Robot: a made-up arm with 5 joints. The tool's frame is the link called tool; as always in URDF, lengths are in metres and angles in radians. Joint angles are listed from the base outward.
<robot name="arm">
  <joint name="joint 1" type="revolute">
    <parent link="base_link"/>
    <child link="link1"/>
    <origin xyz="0.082 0 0.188"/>
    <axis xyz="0 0 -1"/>
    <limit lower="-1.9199" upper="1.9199"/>
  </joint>
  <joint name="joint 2" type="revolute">
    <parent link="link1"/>
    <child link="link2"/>
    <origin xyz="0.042 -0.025 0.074"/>
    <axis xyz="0 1 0"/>
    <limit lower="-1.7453" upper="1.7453"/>
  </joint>
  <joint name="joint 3" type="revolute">
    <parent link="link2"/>
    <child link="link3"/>
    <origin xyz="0.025 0 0.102"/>
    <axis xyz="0 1 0"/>
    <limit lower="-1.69" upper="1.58"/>
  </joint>
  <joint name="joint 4" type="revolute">
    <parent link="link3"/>
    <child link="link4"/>
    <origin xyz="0.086 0 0.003"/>
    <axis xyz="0 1 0"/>
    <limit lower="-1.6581" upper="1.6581"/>
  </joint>
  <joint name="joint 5" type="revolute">
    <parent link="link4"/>
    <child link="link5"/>
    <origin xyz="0.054 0.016 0"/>
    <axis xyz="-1 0 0"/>
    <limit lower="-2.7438" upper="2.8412"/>
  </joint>
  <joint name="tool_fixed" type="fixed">
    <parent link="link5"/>
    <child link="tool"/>
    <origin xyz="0 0 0" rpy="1.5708 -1.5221 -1.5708"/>
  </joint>
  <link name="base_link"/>
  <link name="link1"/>
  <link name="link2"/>
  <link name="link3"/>
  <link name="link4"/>
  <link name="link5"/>
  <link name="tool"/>
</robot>
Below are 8 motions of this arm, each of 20 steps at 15 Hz.
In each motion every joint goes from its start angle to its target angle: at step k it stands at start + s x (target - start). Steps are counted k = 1, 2, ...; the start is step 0. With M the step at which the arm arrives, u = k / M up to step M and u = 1 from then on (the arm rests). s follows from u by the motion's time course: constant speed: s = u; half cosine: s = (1 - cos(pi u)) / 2; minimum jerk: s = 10 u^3 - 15 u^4 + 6 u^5.
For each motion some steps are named. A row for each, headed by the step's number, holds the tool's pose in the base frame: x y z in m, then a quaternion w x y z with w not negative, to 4 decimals.
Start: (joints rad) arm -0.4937 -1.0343 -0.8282 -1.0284 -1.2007
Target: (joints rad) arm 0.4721 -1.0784 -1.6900 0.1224 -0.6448
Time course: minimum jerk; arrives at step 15
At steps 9, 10, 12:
9: -0.0715 0.0165 0.4057 0.4736 -0.2892 0.7869 -0.2698
10: -0.0732 0.0335 0.3996 0.4581 -0.2258 0.8148 -0.2744
12: -0.0710 0.0578 0.3902 0.4360 -0.1318 0.8451 -0.2800

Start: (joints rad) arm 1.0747 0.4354 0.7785 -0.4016 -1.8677
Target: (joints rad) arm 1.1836 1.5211 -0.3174 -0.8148 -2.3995
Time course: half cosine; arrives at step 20
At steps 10, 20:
10: 0.1672 -0.2013 0.1883 0.0750 -0.2343 0.4031 0.8814
20: 0.1600 -0.2152 0.1424 0.2015 -0.3293 0.4494 0.8056

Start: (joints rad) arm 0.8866 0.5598 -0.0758 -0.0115 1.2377
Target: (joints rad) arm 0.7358 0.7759 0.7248 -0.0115 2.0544
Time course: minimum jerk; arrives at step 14
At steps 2, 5, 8, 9, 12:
2: 0.2285 -0.1926 0.2699 0.8478 -0.4428 -0.2566 0.1389
5: 0.2255 -0.1767 0.2399 0.8784 -0.3702 -0.1793 0.2435
8: 0.2092 -0.1415 0.1994 0.8742 -0.2142 -0.0716 0.4298
9: 0.2015 -0.1292 0.1902 0.8579 -0.1587 -0.0460 0.4864
12: 0.1851 -0.1062 0.1787 0.8106 -0.0515 -0.0109 0.5832

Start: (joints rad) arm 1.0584 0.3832 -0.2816 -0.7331 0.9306
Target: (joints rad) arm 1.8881 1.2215 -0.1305 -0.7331 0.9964
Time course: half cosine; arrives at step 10
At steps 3, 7, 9, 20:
3: 0.1569 -0.2378 0.3348 0.5335 -0.7347 -0.4094 -0.0899
7: 0.0362 -0.2489 0.2181 0.7019 -0.6312 -0.1579 -0.2898
9: 0.0028 -0.2281 0.1840 0.7297 -0.5721 -0.0946 -0.3623
20: -0.0012 -0.2246 0.1796 0.7325 -0.5633 -0.0868 -0.3723

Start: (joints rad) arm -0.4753 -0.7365 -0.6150 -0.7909 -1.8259
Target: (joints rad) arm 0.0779 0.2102 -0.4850 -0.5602 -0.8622
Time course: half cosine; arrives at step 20
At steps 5, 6, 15, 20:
5: 0.0985 -0.0029 0.4916 0.1481 -0.8585 0.4767 -0.1173
6: 0.1121 0.0018 0.4929 0.1191 -0.8417 0.5186 -0.0920
15: 0.2610 -0.0084 0.4469 0.2327 0.4849 -0.8322 -0.1346
20: 0.2866 -0.0250 0.4228 0.3166 0.3775 -0.8533 -0.1707

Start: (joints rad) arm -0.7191 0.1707 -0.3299 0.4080 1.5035
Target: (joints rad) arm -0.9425 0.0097 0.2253 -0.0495 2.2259
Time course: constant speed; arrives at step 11
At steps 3, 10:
3: 0.2433 0.1469 0.3551 0.2724 -0.2621 -0.5627 0.7352
10: 0.2144 0.1598 0.3390 0.0416 -0.3565 -0.5271 0.7703

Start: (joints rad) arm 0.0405 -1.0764 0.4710 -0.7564 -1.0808
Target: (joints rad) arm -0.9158 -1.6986 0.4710 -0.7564 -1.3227
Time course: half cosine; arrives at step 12
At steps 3, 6, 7, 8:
3: 0.1111 -0.0061 0.4361 0.0507 0.5899 -0.8053 -0.0299
6: 0.0774 -0.0121 0.4290 0.0469 -0.7464 0.6636 -0.0202
7: 0.0677 -0.0196 0.4243 0.0853 -0.7932 0.6020 -0.0321
8: 0.0607 -0.0286 0.4190 0.1221 -0.8312 0.5410 -0.0401

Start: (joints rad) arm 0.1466 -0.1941 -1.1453 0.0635 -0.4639
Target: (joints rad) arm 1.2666 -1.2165 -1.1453 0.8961 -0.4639
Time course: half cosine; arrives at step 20
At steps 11, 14, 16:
11: 0.0506 0.0191 0.4843 0.0734 -0.1397 -0.9859 -0.0562
14: 0.0372 0.0579 0.4614 0.0515 -0.2579 -0.9635 -0.0504
16: 0.0380 0.0784 0.4468 0.0413 -0.3173 -0.9463 -0.0457

